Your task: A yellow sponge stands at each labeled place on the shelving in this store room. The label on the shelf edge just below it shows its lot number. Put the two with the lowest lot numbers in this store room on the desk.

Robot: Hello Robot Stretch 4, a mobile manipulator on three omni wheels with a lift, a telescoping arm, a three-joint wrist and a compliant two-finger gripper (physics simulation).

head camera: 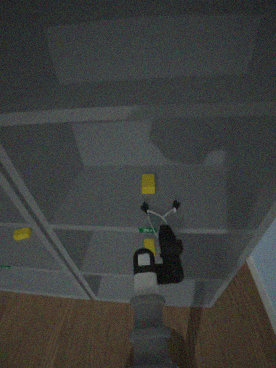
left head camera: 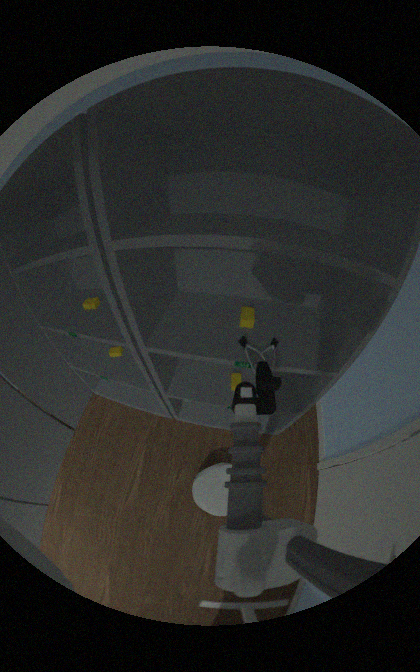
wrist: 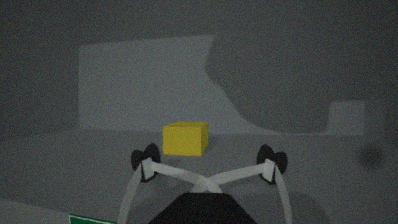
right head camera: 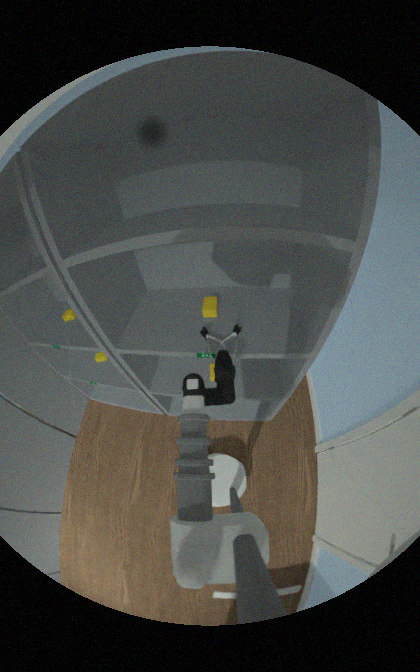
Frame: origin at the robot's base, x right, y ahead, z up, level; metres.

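Where they show: gripper, fingertip midpoint: (head camera: pixel 159 202) (wrist: pixel 208 157).
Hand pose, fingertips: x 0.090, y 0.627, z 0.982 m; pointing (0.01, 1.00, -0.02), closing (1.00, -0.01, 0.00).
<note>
Each offset is from my fingertips to the top centre of the thing. "spot": to the spot under its first point.
A yellow sponge @(dx -0.037, dy +0.135, dz +0.026 m) (head camera: pixel 148 184) (left head camera: pixel 247 317) (right head camera: pixel 210 306) (wrist: pixel 184 140) stands on a shelf of the grey shelving (head camera: pixel 100 228) (right head camera: pixel 150 353). My gripper (head camera: pixel 160 205) (left head camera: pixel 259 342) (right head camera: pixel 220 330) (wrist: pixel 208 157) is open and empty, with its fingertips in front of this sponge and a little to its right. The green label @(spot: dx -0.066, dy -0.115, dz -0.037 m) (head camera: pixel 147 230) (left head camera: pixel 242 364) (right head camera: pixel 206 355) (wrist: pixel 92 220) on the shelf edge is unreadable here. Another sponge @(dx -0.049, dy +0.052, dz -0.432 m) (head camera: pixel 149 245) (left head camera: pixel 236 381) (right head camera: pixel 212 372) is on the shelf below, partly hidden by the gripper and wrist. I cannot make out the desk.
Left of the upright divider (left head camera: pixel 120 300) (right head camera: pixel 82 311) are two more yellow sponges, an upper one (left head camera: pixel 91 303) (right head camera: pixel 69 315) and a lower one (left head camera: pixel 115 352) (right head camera: pixel 101 357). A blue wall (left head camera: pixel 360 370) (right head camera: pixel 370 325) stands close on the right. A white round object (left head camera: pixel 210 490) (right head camera: pixel 220 492) is below the arm.
</note>
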